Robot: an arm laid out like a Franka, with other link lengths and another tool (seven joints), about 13 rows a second.
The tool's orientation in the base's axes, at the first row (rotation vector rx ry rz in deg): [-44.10, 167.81, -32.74]
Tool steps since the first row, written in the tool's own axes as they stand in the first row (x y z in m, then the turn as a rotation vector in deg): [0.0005, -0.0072, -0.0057, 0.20, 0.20, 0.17]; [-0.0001, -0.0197, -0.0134, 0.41, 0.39, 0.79]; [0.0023, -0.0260, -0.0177, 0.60, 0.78, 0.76]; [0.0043, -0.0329, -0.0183, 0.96, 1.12, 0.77]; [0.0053, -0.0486, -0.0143, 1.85, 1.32, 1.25]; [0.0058, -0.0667, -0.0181, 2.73, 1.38, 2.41]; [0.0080, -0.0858, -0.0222, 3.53, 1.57, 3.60]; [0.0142, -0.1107, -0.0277, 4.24, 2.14, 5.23]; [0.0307, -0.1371, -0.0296, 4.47, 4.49, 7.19]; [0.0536, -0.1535, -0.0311, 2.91, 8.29, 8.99]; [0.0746, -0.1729, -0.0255, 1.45, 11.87, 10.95]
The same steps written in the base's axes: [0.0020, -0.0041, 0.0080, -0.24, 0.01, -0.22]; [0.0072, -0.0113, 0.0197, -0.42, -0.15, -0.86]; [0.0074, -0.0161, 0.0261, -0.77, 0.08, -0.97]; [0.0087, -0.0225, 0.0292, -1.24, 0.18, -1.09]; [0.0157, -0.0370, 0.0313, -2.04, -0.25, -1.58]; [0.0231, -0.0505, 0.0415, -2.66, -1.02, -2.65]; [0.0294, -0.0656, 0.0524, -3.27, -1.66, -3.80]; [0.0347, -0.0868, 0.0669, -3.91, -2.10, -5.50]; [0.0323, -0.1155, 0.0789, -4.91, -0.97, -8.17]; [0.0196, -0.1394, 0.0872, -5.04, 2.24, -11.30]; [0.0111, -0.1671, 0.0898, -5.13, 5.18, -14.48]
